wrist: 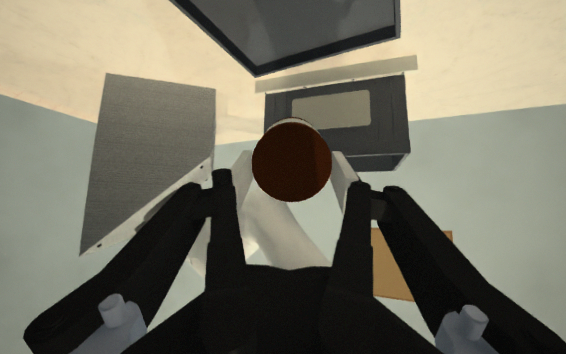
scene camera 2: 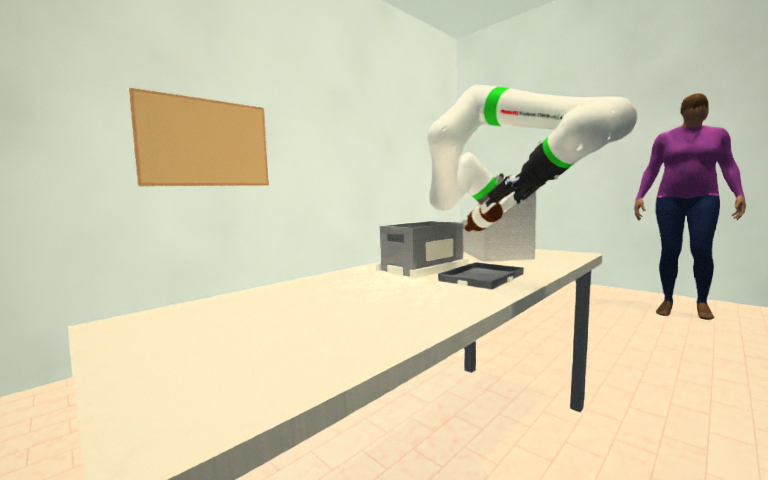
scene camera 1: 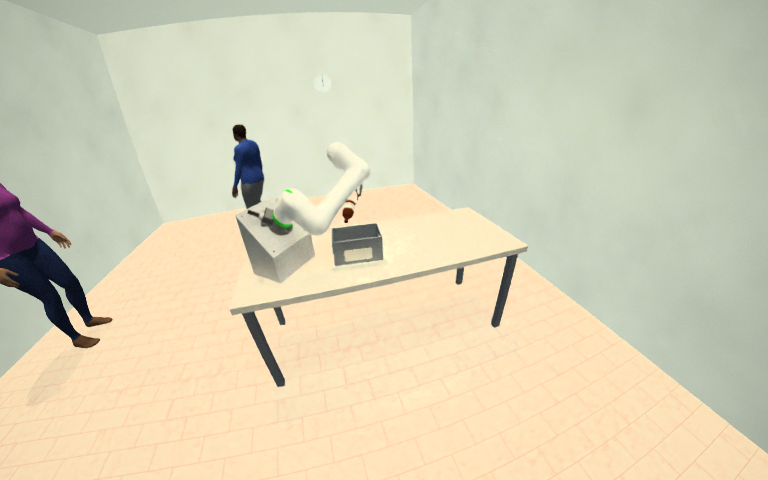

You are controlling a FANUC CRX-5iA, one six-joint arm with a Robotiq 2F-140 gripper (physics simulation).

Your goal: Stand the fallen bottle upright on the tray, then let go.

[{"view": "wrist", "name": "my gripper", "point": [291,164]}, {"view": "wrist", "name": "brown bottle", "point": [291,162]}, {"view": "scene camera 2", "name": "my gripper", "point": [492,209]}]
